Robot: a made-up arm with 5 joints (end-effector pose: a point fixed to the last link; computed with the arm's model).
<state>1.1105 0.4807 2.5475 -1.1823 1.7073</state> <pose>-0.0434 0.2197 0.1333 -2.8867 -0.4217 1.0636</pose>
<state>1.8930 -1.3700 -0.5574 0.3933 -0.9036</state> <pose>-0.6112 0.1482 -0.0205 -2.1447 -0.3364 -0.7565</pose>
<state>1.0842 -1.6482 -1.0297 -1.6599 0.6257</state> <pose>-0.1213 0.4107 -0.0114 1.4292 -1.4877 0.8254</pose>
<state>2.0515 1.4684 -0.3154 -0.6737 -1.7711</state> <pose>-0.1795 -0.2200 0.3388 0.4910 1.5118 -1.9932</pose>
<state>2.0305 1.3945 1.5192 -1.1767 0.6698</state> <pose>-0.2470 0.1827 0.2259 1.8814 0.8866 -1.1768</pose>
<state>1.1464 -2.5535 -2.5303 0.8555 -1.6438</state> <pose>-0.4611 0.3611 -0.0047 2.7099 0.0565 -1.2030</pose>
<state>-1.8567 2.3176 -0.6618 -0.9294 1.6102</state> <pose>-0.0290 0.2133 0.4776 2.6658 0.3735 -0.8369</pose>
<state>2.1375 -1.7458 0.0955 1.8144 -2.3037</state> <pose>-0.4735 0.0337 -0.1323 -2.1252 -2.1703 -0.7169</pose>
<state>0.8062 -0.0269 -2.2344 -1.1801 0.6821</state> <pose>-0.2447 0.3951 -0.1699 -0.1634 0.6850 -2.7348</pose>
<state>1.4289 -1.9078 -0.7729 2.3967 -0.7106</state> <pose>-0.3327 0.1411 -0.2735 -0.6108 -1.6170 -1.4814</pose>
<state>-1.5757 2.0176 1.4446 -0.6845 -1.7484</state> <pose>-0.2580 -0.2276 0.2071 1.6242 2.5332 0.0512</pose>
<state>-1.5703 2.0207 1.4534 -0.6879 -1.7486</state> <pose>-0.2600 -0.2285 0.2106 1.6293 2.5257 0.0303</pose>
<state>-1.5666 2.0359 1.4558 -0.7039 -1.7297</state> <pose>-0.2663 -0.2274 0.2111 1.6751 2.5134 0.0345</pose>
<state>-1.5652 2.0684 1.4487 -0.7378 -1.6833</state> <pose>-0.2784 -0.2232 0.2072 1.7785 2.4906 0.0787</pose>
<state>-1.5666 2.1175 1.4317 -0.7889 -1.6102</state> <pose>-0.2956 -0.2144 0.1985 1.9344 2.4482 0.1724</pose>
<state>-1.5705 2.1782 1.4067 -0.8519 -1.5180</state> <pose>-0.3152 -0.2003 0.1860 -2.0415 -2.2895 -0.3045</pose>
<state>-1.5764 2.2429 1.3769 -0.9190 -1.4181</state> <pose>-0.3335 -0.1814 0.1714 -2.1140 -2.0896 -0.4580</pose>
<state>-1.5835 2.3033 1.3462 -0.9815 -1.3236</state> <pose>-0.3475 -0.1602 0.1571 -2.1628 -1.9011 -0.6125</pose>
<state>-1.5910 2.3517 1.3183 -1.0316 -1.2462</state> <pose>-0.3560 -0.1407 0.1450 -2.1871 -1.7474 -0.7459</pose>
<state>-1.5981 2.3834 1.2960 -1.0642 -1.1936</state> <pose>-0.3595 -0.1262 0.1361 -2.1924 -1.6437 -0.8423</pose>
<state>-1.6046 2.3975 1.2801 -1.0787 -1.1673</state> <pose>-0.3596 -0.1183 0.1305 -2.1857 -1.5924 -0.8979</pose>
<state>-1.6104 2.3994 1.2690 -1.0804 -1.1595</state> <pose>-0.3579 -0.1154 0.1270 -2.1731 -1.5779 -0.9241</pose>
